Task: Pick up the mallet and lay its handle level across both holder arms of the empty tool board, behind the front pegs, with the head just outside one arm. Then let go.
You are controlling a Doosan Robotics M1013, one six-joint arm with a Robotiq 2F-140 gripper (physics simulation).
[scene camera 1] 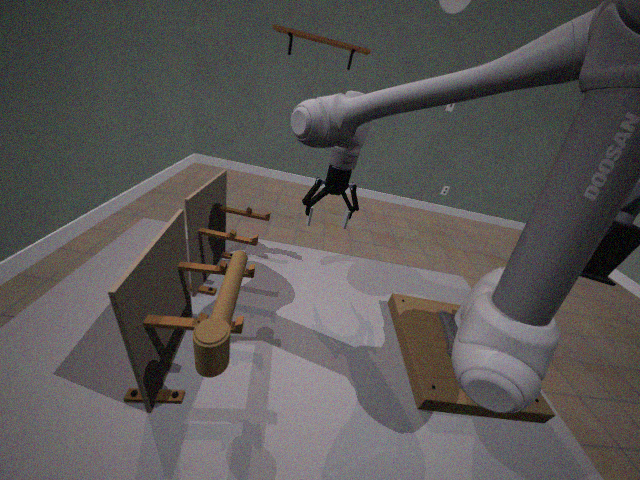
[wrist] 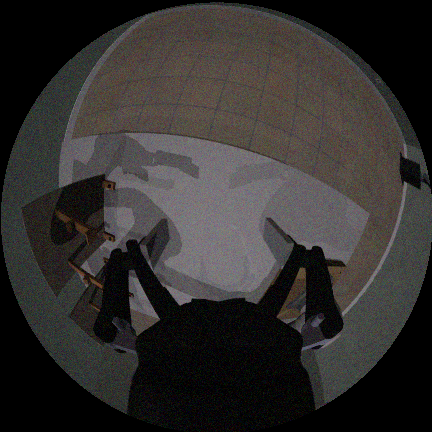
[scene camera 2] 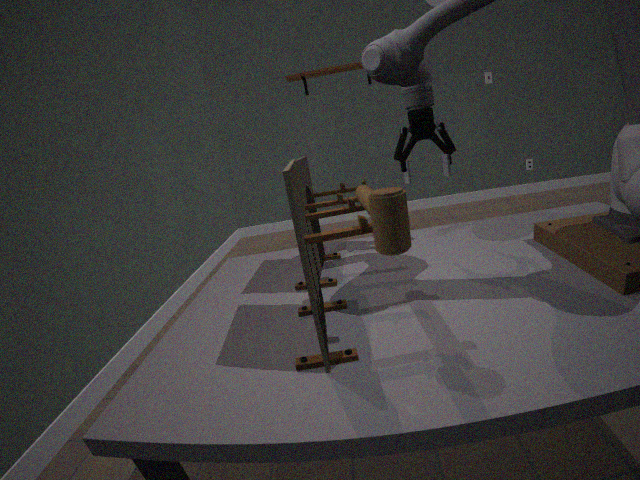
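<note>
The wooden mallet (scene camera 1: 228, 294) (scene camera 2: 391, 222) lies with its handle across both holder arms of the near tool board (scene camera 1: 149, 279) (scene camera 2: 298, 201). The handle looks level and sits behind the upturned pegs at the arm fronts. The head hangs just outside the nearer arm (scene camera 1: 168, 322) (scene camera 2: 336, 235), on the camera side. The other arm (scene camera 1: 199, 267) carries the handle near its far end. My gripper (scene camera 1: 327, 219) (scene camera 2: 427, 173) (wrist: 215, 228) is open and empty, high above the table, beyond the mallet and to its right in scene camera 1. The mallet cannot be made out in the wrist view.
A second tool board (scene camera 1: 195, 206) (wrist: 37, 235) with two bare holder arms stands behind the near one. The robot's base is on a wooden block (scene camera 1: 418, 356) (scene camera 2: 584, 253) at the right. A wall shelf (scene camera 1: 320, 39) (scene camera 2: 325, 71) hangs behind the arm.
</note>
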